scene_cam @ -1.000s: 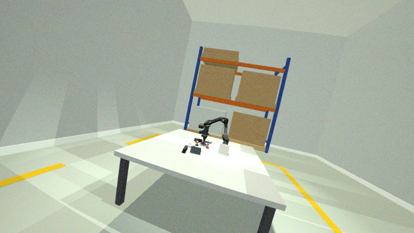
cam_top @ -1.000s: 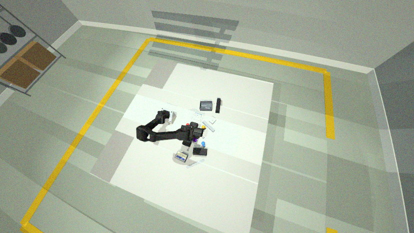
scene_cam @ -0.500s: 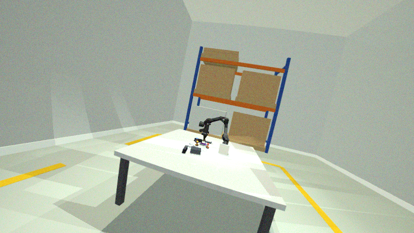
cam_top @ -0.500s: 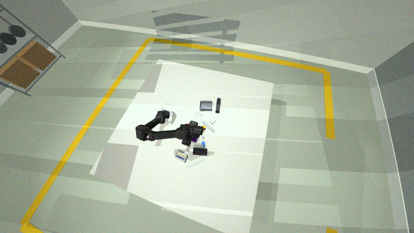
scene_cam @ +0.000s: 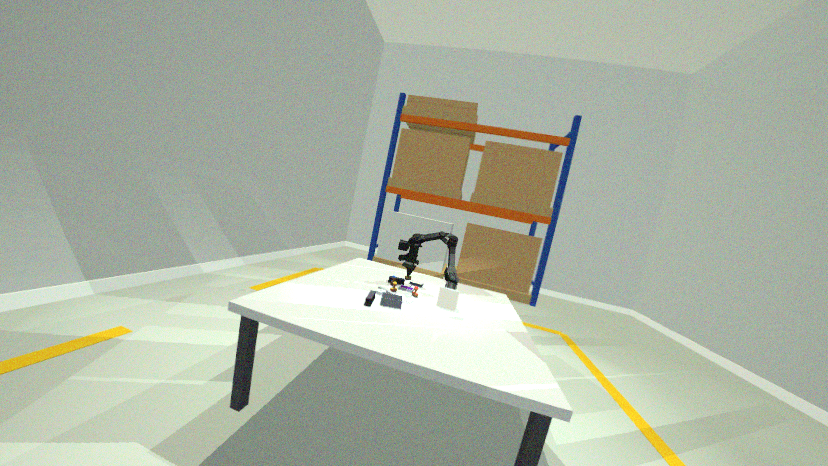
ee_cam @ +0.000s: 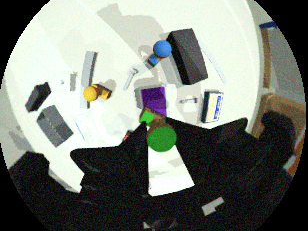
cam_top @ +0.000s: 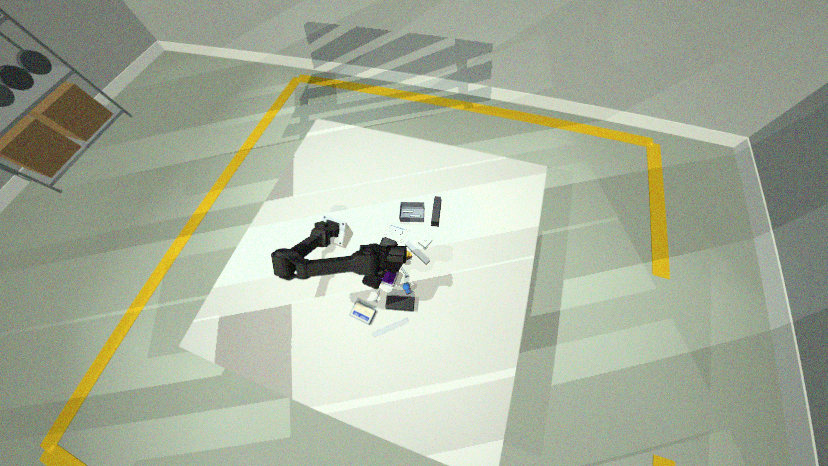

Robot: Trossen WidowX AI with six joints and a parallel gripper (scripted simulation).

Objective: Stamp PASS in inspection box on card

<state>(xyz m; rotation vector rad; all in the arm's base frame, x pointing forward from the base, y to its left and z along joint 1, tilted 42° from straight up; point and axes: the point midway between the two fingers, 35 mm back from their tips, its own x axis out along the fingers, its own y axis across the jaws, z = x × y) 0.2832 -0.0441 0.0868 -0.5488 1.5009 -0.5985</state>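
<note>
Now: gripper tip 190 mm to the right of the pale beige sheet, 100 mm above it and 40 mm past it. Also, from my gripper tip: green-knobbed stamp: right at my gripper tip; then blue-knobbed stamp: 100 mm ahead, 70 mm below, 30 mm to the right; then purple ink pad: 90 mm below, 10 mm to the right.
</note>
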